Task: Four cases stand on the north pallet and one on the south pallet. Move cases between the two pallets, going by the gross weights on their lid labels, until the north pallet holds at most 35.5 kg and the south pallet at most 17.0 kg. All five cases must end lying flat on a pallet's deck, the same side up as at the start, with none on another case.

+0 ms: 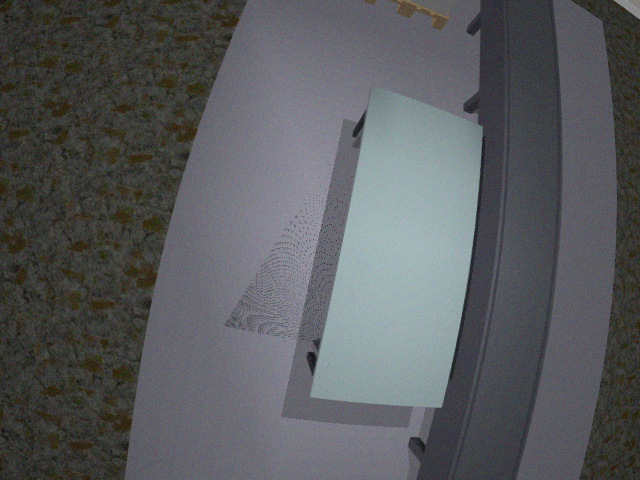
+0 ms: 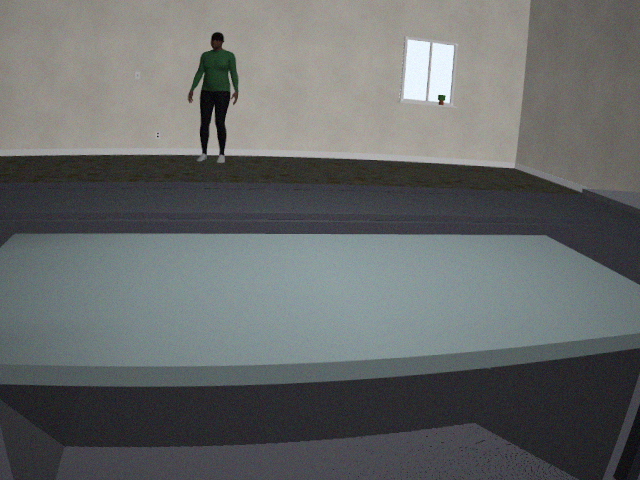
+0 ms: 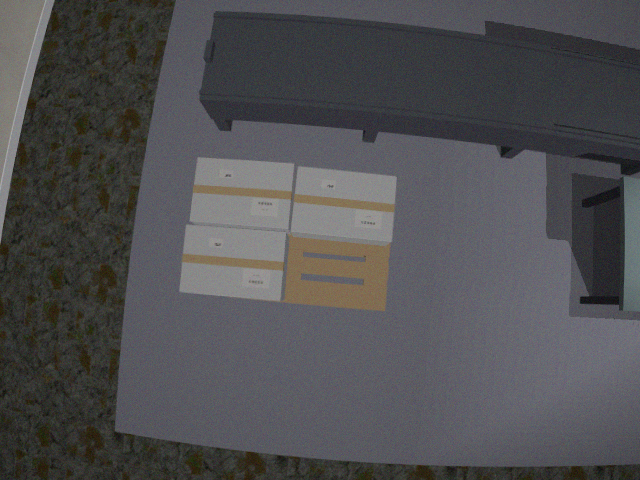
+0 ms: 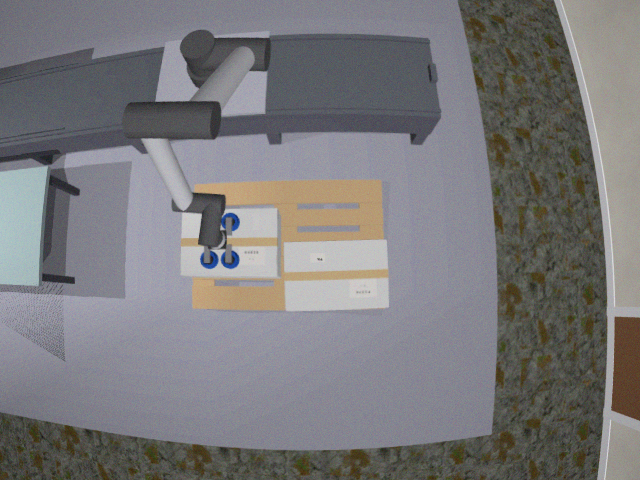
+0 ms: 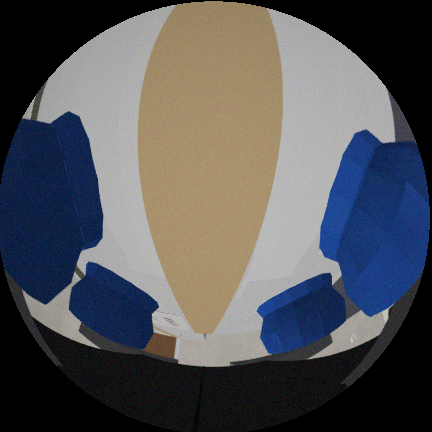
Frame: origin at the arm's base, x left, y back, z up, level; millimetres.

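Where they show: hand at its tool point: (image 5: 207, 253); arm's base at its link origin: (image 4: 210, 73).
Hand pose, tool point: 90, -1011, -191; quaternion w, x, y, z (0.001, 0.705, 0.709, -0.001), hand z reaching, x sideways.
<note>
Each offset is from my tool point to the top centre of the thing, as dx, dy, dz. Level surfaces: height alone.
My vacuum gripper (image 4: 219, 240) (image 5: 210, 230) is shut on a white case @(+40, -2, +22) (image 4: 258, 226) (image 5: 210, 125) with a tan tape band. The cups sit on its lid. The held case is level over the left part of the south pallet (image 4: 330, 191), its left edge past the pallet's edge; whether it touches the deck cannot be told. Another white case @(+648, -191, +16) (image 4: 320, 291) lies flat at the pallet's front right. Three white cases (image 3: 242, 211) (image 3: 320, 219) (image 3: 217, 279) lie flat on the north pallet (image 3: 336, 297), whose front right deck is bare. The label weights are too small to read.
A pale green table @(dz +151) (image 1: 403, 248) (image 2: 310, 299) (image 3: 631, 248) (image 4: 20, 227) stands between the pallets, beside the dark floor rail (image 1: 527, 232) (image 3: 361, 72) (image 4: 351, 72). A person in green (image 2: 217, 72) stands beyond the rail by the wall.
</note>
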